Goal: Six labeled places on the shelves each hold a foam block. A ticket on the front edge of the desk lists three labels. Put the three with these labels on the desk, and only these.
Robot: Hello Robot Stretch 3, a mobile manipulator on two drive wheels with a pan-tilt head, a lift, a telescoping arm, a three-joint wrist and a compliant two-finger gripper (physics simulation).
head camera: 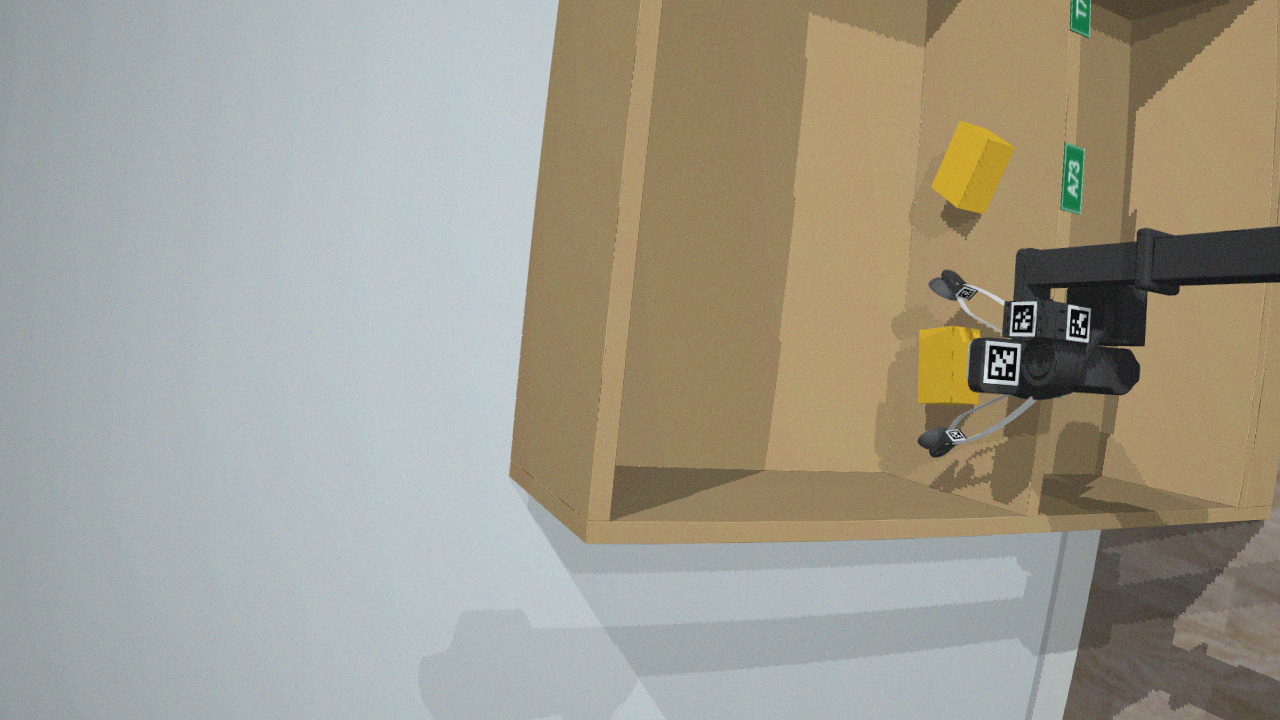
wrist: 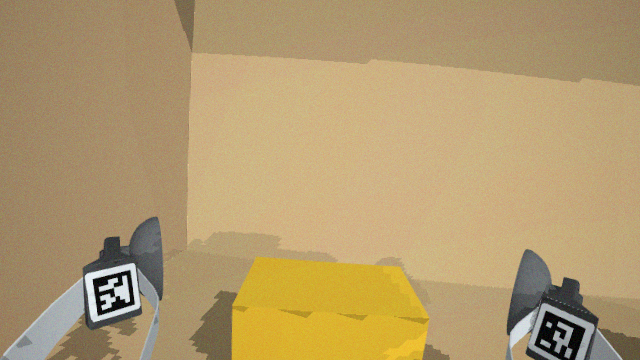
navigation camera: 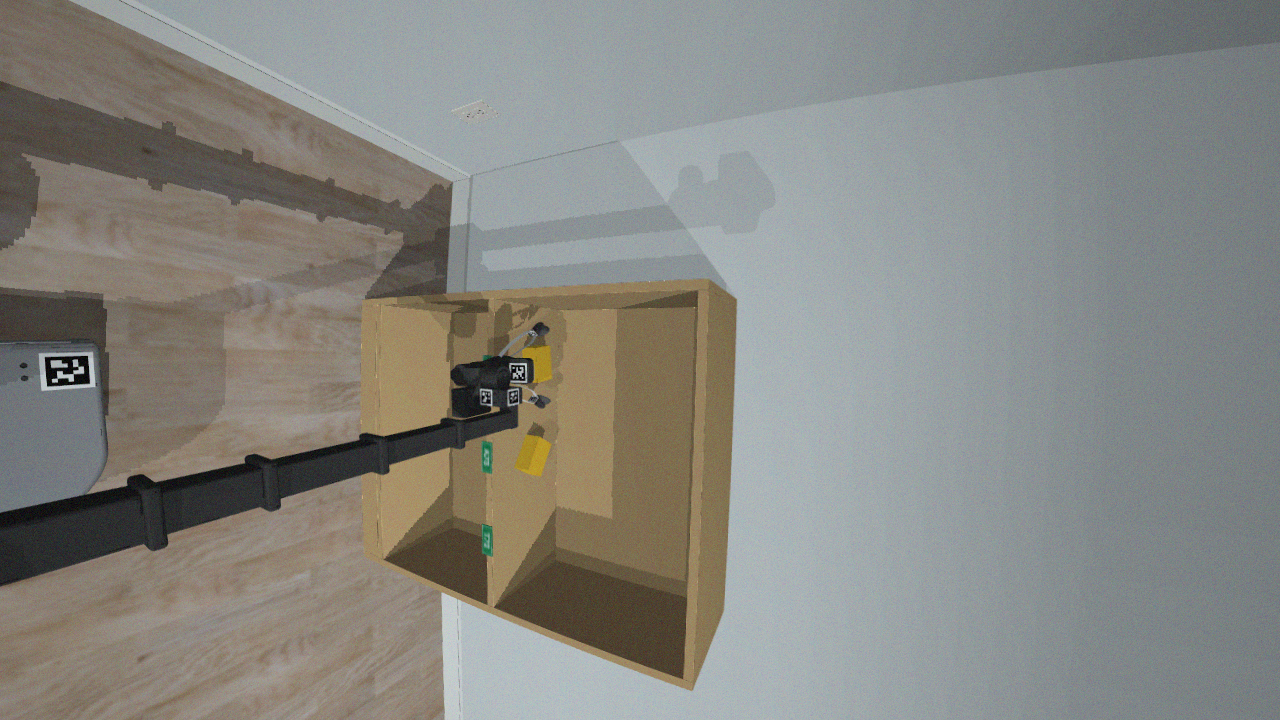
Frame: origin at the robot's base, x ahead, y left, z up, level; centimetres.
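Seen in the pictures: gripper, fingertip midpoint: (head camera: 930, 363) (wrist: 334, 265) (navigation camera: 546, 365).
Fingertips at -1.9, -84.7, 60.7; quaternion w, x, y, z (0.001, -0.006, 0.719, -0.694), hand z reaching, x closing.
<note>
Pixels of each thing's top centre, then the offset from my fingertips to it, as dx, dy, dz. "pt": a spot on its surface instead.
- green label A73 at a spot on its surface: (head camera: 1072, 178) (navigation camera: 487, 457) pt -21.7, +13.8, -7.4
- further green label at a spot on its surface: (head camera: 1081, 13) (navigation camera: 486, 535) pt -41.1, +14.7, -7.6
- wall outlet at its top centre: (navigation camera: 490, 107) +67.6, +4.9, -15.0
A yellow foam block (head camera: 938, 376) (navigation camera: 541, 362) (wrist: 327, 292) lies on the middle shelf near the side wall. My gripper (head camera: 941, 362) (navigation camera: 539, 365) (wrist: 334, 265) is open, with one finger on each side of this block and gaps on both sides. Another yellow foam block (head camera: 971, 168) (navigation camera: 533, 454) lies turned at an angle farther along the shelf, behind the green label A73 (head camera: 1072, 178) (navigation camera: 486, 456). A further green label (head camera: 1081, 13) (navigation camera: 486, 540) is cut off in the head view. The label in front of the nearer block is mostly hidden by the gripper. The desk and ticket do not show.
The wooden shelf unit (head camera: 623, 268) (navigation camera: 713, 447) has a top board above the blocks and a side panel close beside the gripper. The arm (head camera: 1208, 257) (navigation camera: 313, 465) reaches in over the lower compartment. A wall outlet (navigation camera: 474, 111) is on the adjoining wall.
</note>
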